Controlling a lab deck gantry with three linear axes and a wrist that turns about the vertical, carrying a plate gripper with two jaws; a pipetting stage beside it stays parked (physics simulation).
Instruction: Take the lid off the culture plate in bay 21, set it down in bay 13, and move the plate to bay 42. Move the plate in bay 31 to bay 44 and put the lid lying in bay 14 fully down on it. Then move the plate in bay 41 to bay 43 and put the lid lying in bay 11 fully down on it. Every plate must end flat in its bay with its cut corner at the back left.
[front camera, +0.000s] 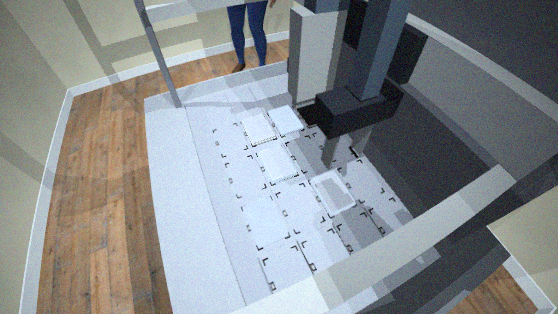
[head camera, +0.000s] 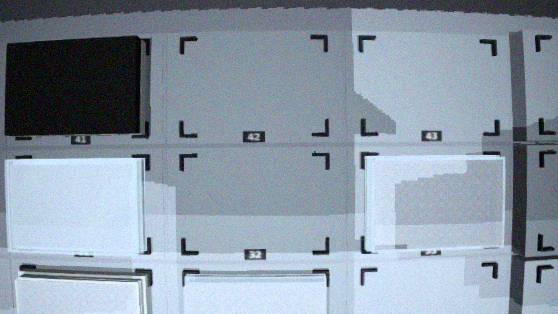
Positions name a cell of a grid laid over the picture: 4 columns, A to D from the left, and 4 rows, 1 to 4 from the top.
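White lid: visible in the front camera view (B3); out of frame in the head camera view. My gripper: out of frame in the head camera view; visible in the front camera view (C3).
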